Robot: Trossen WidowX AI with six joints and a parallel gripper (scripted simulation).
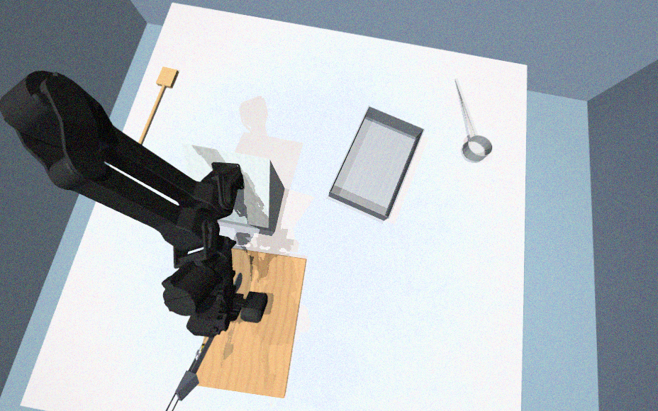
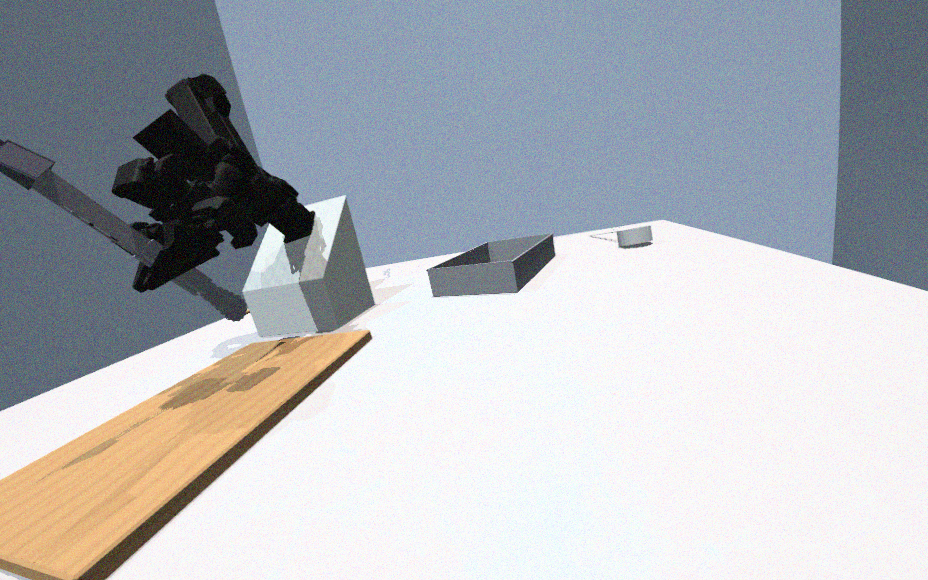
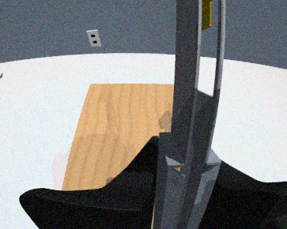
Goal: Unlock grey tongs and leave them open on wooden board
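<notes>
Right now the wooden board is 14 cm below my gripper tip, 3 cm ahead of it and 1 cm to the right of it. The rest, counted from my gripper tip: yellow lock piece 8 cm above, 1 cm to the right; roasting tin 47 cm to the left, 34 cm ahead, 12 cm below.
</notes>
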